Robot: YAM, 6 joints.
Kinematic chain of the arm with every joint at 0, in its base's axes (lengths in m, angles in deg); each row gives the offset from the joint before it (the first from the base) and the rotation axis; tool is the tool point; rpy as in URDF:
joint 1: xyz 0 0 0.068 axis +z
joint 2: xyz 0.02 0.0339 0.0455 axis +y
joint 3: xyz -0.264 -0.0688 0 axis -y
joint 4: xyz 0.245 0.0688 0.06 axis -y
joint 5: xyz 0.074 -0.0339 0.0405 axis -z
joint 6: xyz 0.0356 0 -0.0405 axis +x
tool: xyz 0 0 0 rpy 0 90 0
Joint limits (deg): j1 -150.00..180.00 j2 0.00..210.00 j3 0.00..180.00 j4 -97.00..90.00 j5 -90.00..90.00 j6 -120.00..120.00
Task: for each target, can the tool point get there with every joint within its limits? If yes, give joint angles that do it. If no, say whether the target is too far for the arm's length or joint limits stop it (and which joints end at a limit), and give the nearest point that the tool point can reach.
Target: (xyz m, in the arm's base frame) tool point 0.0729 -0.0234 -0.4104
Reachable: no: joint limits stop it (at a limit: joint 2) | nearest point 0.0982 -0.0315 -0.3498 | short by 0.066 m
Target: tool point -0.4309 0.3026 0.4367
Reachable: yes | joints 142.28 132.44 138.90 17.88 -43.02 -43.78
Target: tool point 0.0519 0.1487 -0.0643
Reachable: yes | joints 60.84 141.84 28.34 5.64 -49.79 75.95
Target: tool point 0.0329 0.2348 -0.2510
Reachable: yes | joints 77.36 190.30 62.84 71.32 -32.72 28.27
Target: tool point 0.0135 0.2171 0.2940
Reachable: yes | joints 92.81 64.85 24.22 74.30 42.72 77.22
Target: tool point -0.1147 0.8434 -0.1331
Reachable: no: too far | nearest point -0.0835 0.6143 -0.0645 | short by 0.241 m
